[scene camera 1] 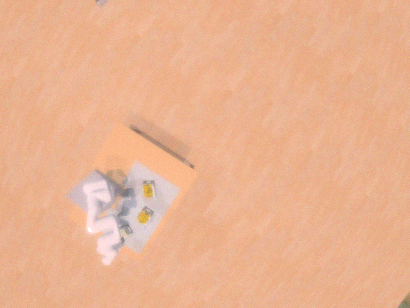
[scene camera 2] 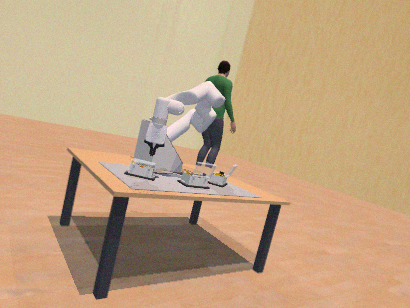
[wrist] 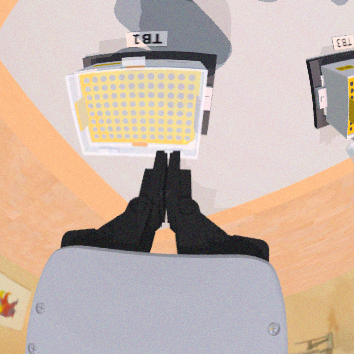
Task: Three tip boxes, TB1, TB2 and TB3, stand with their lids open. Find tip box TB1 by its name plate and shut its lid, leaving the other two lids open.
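Tip box TB1 stands on the mat, its name plate readable upside down in the wrist view. Its clear lid lies over the yellow tip rack and looks flat in scene camera 2; a small gap at its front cannot be ruled out. My gripper is shut and empty, its fingertips at the lid's hinge-side edge in the wrist view and above the box in scene camera 2. TB3 is partly in the wrist view. Scene camera 2 shows both other boxes with lids raised; their plates are unreadable there.
The grey mat lies on the wooden table. The other two boxes stand to the right of TB1 in scene camera 2. A person in green stands behind the arm.
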